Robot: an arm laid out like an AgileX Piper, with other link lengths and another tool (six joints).
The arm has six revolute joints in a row. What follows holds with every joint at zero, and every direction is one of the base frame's.
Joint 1 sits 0.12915 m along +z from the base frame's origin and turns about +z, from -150.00 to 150.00 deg.
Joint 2 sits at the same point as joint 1 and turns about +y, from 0.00 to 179.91 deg.
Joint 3 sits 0.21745 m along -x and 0.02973 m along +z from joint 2 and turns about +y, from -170.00 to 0.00 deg.
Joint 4 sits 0.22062 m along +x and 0.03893 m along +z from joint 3 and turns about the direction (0.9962, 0, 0.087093), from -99.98 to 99.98 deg.
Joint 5 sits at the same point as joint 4 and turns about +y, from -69.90 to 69.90 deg.
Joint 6 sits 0.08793 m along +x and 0.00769 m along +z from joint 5 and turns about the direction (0.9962, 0, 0.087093), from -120.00 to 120.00 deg.
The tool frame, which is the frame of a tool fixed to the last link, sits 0.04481 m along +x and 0.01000 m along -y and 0.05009 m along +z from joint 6; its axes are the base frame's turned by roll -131.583, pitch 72.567 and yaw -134.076 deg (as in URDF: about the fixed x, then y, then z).
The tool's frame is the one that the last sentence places.
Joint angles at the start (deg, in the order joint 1, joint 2, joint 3, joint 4, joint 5, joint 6):
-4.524 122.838 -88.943 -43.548 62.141 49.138
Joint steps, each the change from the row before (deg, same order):
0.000 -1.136 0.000 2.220 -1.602 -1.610
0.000 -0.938 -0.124 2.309 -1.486 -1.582
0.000 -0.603 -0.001 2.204 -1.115 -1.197
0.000 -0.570 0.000 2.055 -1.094 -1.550
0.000 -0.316 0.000 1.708 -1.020 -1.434
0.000 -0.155 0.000 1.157 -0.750 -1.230
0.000 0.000 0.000 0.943 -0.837 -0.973
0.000 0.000 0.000 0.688 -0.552 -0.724
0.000 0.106 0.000 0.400 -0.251 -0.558
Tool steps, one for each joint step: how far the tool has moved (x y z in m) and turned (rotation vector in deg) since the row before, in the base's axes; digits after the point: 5 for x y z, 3 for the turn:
0.00301 0.00431 0.00394 2.167 -1.540 1.182
0.00310 0.00438 0.00344 2.151 -1.489 1.089
0.00180 0.00388 0.00105 2.002 -1.017 0.633
0.00212 0.00396 0.00123 1.777 -0.837 0.998
0.00214 0.00350 0.00016 1.449 -0.613 1.018
0.00175 0.00258 -0.00019 0.928 -0.318 0.943
0.00191 0.00227 -0.00081 0.790 -0.364 0.848
0.00127 0.00162 -0.00058 0.554 -0.221 0.600
0.00066 0.00097 -0.00115 0.288 0.091 0.437

